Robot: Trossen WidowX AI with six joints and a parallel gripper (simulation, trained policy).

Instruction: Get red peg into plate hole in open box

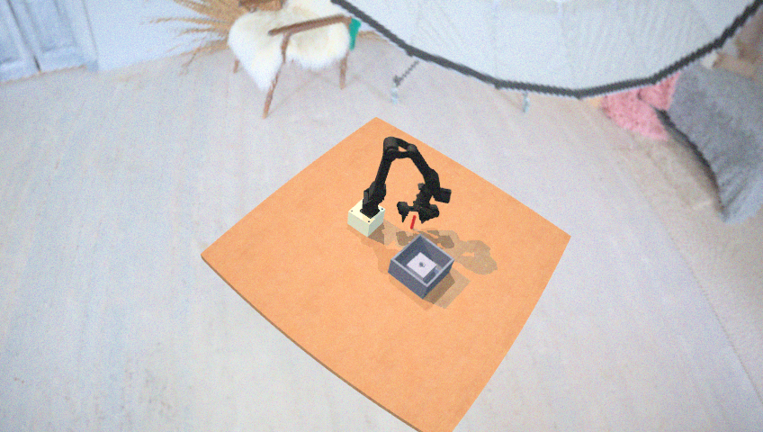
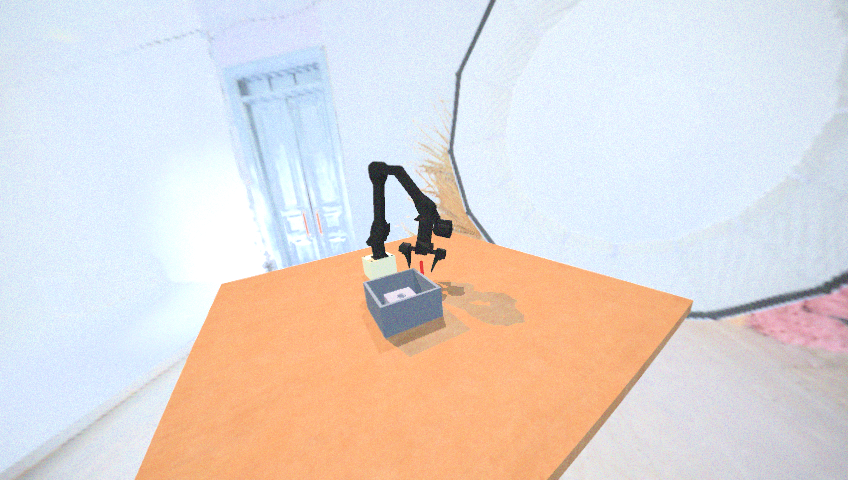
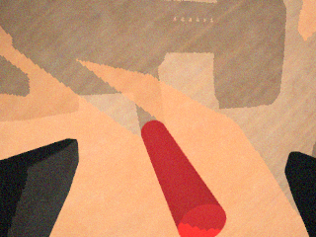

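The red peg is 10 mm to the left of my gripper tip. From my gripper tip the other things lie so: plate 170 mm ahead, 160 mm to the right; then grey box 170 mm ahead, 160 mm to the right, 20 mm below.
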